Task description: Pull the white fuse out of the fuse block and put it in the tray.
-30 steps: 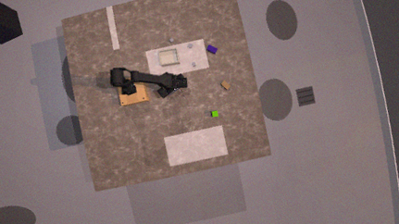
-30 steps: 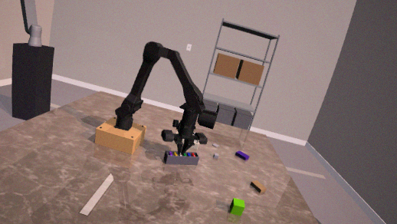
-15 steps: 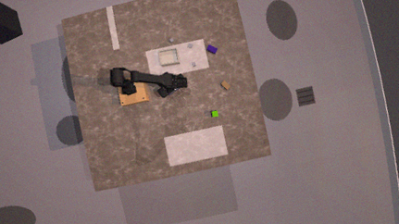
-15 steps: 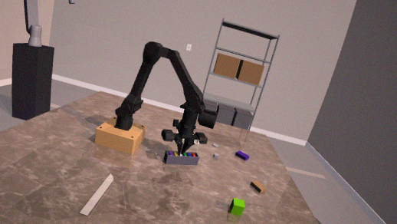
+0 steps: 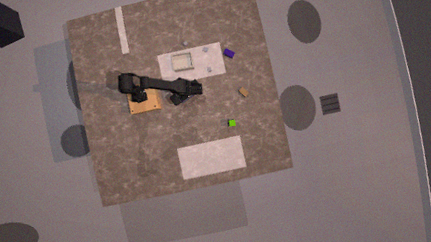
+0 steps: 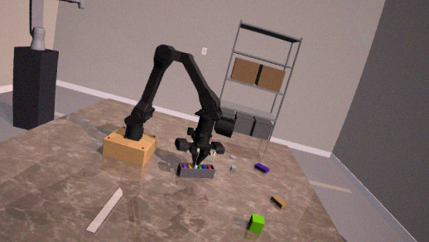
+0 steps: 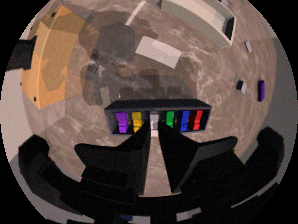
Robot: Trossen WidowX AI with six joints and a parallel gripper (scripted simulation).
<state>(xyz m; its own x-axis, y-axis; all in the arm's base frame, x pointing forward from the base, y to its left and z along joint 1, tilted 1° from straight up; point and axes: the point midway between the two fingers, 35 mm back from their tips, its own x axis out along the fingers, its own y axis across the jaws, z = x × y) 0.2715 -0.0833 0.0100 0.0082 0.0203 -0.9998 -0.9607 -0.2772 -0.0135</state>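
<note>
The white tray lies 22 cm to the left of my gripper tip, 4 cm below it and 4 cm ahead of it. From my gripper tip the other things lie so: white fuse: 1 cm below.
</note>
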